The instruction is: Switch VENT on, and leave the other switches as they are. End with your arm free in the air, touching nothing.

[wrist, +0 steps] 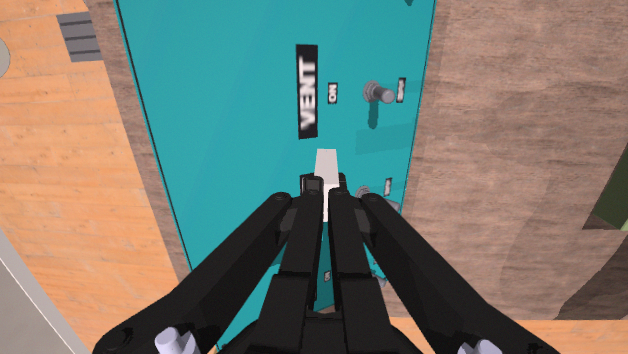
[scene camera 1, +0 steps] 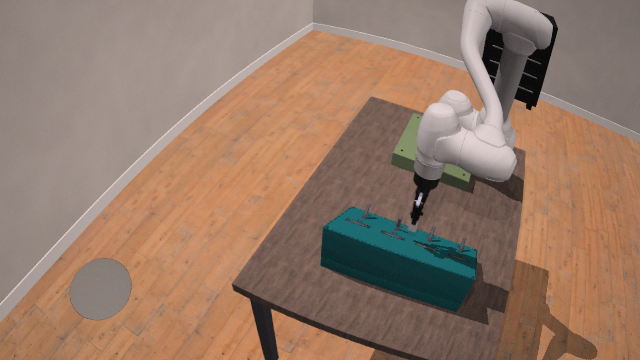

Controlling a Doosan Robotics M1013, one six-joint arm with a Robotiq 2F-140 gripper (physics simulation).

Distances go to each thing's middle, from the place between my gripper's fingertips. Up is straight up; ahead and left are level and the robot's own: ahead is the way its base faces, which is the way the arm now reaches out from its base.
Labels:
Right now the teal switch box (scene camera 1: 371, 248) is 80 mm below my hand and 30 mm ahead of it.

